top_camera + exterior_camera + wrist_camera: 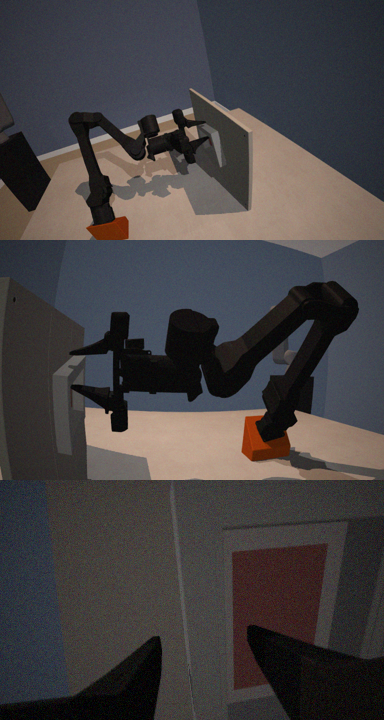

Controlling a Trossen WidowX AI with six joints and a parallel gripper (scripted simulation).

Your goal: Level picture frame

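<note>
Now: the picture frame 50 mm below my gripper tip, 10 mm to the right of it and 10 mm ahead of it. From my gripper tip the other things lie so: grey wall panel (60 mm below, 20 mm ahead, 10 mm to the right).
</note>
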